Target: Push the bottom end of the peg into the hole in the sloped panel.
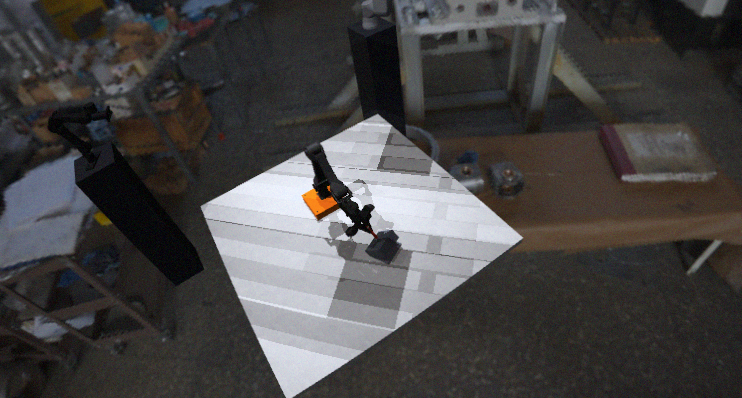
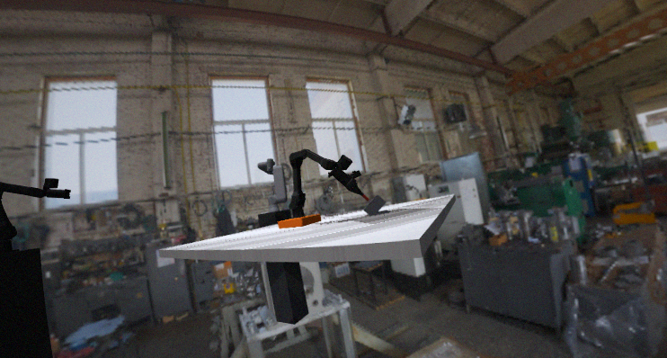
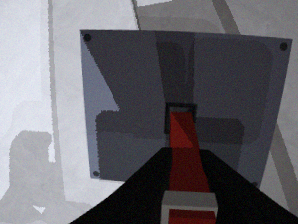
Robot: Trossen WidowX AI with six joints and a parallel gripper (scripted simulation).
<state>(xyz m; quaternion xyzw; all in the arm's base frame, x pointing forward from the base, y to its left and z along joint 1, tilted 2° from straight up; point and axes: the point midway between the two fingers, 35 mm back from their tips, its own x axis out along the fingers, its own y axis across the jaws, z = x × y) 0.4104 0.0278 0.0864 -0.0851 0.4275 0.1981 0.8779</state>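
Now: the grey sloped panel 4 cm ahead of my gripper tip, 2 cm to the left of it and 7 cm below it. From my gripper tip the other things lie so: red square peg 1 cm behind, 1 cm above.
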